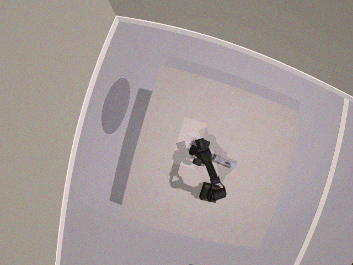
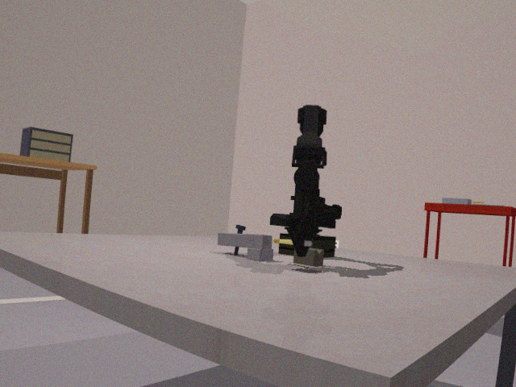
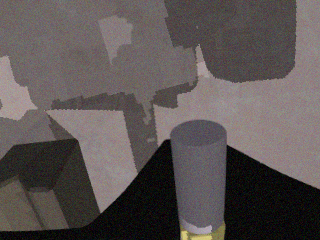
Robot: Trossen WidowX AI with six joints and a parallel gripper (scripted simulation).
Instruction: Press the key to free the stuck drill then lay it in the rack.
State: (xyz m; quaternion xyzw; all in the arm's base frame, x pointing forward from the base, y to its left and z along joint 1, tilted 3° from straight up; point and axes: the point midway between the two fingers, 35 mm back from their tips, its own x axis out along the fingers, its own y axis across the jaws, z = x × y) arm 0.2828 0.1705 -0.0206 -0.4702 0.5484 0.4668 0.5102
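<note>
The dark olive-grey block lies 8 cm behind my gripper tip, 3 cm to the right of it and 1 cm below it. Also, from my gripper tip: grey block fixture: 20 cm to the right, 2 cm behind, 1 cm above; dark t-shaped key: 23 cm to the right, 3 cm behind, 3 cm above.
</note>
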